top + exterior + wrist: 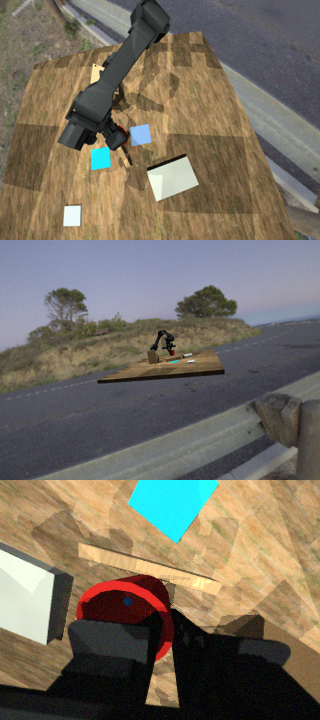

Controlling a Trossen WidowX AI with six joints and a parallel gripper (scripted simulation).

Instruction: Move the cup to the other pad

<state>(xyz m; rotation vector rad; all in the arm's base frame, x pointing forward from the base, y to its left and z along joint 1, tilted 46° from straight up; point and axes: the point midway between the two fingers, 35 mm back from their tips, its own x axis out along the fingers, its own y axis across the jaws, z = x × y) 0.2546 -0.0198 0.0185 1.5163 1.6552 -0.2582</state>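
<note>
Now: the blue marble 4 cm ahead of my gripper tip, 3 cm to the left of it and 2 cm below it. Also, from my gripper tip: pale blue pad: 1 cm ahead, 9 cm to the left, 12 cm below; then red cup: 3 cm ahead, 1 cm to the left; then thin wooden bar: 4 cm ahead, 2 cm to the right, 10 cm below.
</note>
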